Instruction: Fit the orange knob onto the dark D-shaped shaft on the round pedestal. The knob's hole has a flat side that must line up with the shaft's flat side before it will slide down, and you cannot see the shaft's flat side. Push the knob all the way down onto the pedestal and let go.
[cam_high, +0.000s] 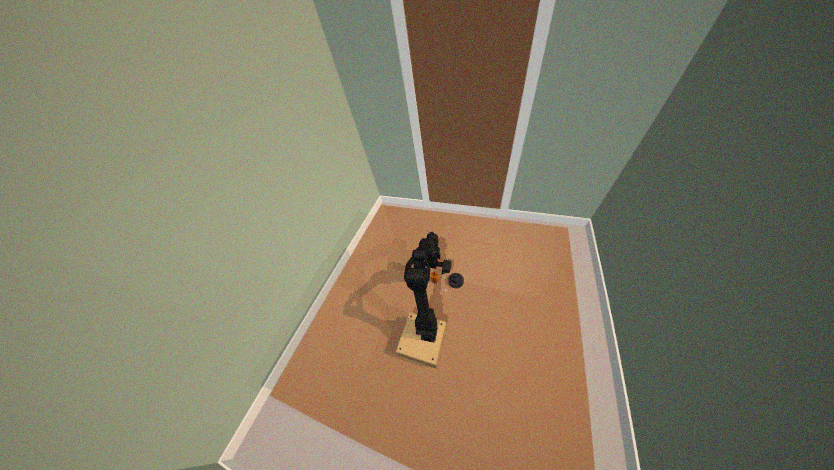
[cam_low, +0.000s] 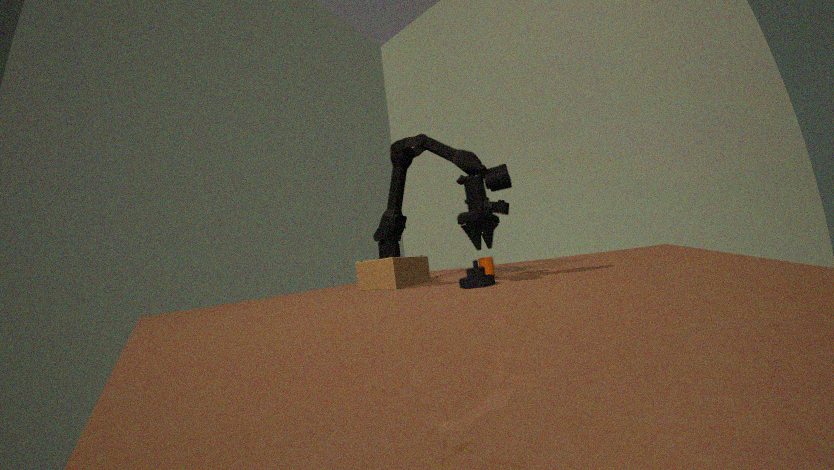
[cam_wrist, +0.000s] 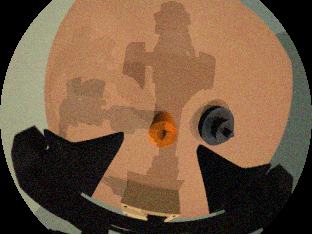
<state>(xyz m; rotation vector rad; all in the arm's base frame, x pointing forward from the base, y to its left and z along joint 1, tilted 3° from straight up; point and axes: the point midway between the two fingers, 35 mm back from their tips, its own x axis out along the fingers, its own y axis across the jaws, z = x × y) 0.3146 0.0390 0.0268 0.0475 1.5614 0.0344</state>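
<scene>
My gripper tip is now 50 mm above the orange knob. The rest, counted from my gripper tip: round pedestal 120 mm to the right, 50 mm below, 10 mm ahead.
</scene>
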